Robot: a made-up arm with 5 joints.
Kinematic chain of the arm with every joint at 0, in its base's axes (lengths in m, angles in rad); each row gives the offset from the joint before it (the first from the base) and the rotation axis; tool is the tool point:
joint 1: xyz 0 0 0.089 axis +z
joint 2: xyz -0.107 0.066 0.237 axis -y
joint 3: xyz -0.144 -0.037 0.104 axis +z
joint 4: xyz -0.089 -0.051 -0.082 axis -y
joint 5: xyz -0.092 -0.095 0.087 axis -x
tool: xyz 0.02 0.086 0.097
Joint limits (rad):
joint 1: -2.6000..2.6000
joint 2: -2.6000..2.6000
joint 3: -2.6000..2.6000
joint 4: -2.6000..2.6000
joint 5: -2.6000..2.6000
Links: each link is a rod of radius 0.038 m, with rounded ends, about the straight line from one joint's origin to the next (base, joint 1, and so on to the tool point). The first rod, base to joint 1, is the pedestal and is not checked.
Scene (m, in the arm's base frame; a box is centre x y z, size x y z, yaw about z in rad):
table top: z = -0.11
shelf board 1: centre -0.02 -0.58 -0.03 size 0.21 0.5 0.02 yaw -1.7
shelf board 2: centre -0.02 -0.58 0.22 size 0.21 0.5 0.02 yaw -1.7
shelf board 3: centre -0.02 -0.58 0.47 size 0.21 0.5 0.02 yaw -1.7
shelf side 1: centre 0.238 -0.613 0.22 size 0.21 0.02 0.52 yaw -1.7
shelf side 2: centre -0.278 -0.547 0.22 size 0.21 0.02 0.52 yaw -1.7
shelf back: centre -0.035 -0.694 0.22 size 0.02 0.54 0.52 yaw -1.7
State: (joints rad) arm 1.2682 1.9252 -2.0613 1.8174 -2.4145
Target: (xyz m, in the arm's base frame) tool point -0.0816 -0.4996 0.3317
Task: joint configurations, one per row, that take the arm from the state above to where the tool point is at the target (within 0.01 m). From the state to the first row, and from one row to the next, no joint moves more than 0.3 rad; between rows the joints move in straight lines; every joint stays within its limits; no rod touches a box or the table.
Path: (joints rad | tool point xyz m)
1: 1.4585 1.7203 -2.0959 1.7399 -2.1293 | -0.3230 0.0389 0.0505
2: 1.6487 1.5154 -2.1305 1.6624 -1.8441 | -0.3539 -0.0857 0.0761
3: 1.8390 1.3105 -2.1651 1.5849 -1.5590 | -0.3396 -0.2045 0.1214
4: 2.0292 1.1056 -2.1997 1.5074 -1.2738 | -0.2881 -0.2971 0.1791
5: 2.2195 0.9006 -2.2343 1.4299 -0.9886 | -0.2143 -0.3518 0.2393
6: 2.4097 0.6957 -2.2690 1.3524 -0.7034 | -0.1349 -0.3670 0.2926
7: 2.6000 0.4908 -2.3036 1.2749 -0.4182 | -0.0622 -0.3500 0.3317
8: 2.5297 0.4662 -2.2810 1.1636 -0.6902 | -0.0716 -0.3909 0.3430
9: 2.4594 0.4416 -2.2584 1.0523 -0.9622 | -0.0764 -0.4279 0.3490
10: 2.3891 0.4171 -2.2358 0.9410 -1.2343 | -0.0782 -0.4593 0.3490
11: 2.3187 0.3925 -2.2132 0.8297 -1.5063 | -0.0793 -0.4836 0.3430
12: 2.2484 0.3679 -2.1906 0.7185 -1.7783 | -0.0816 -0.4996 0.3317

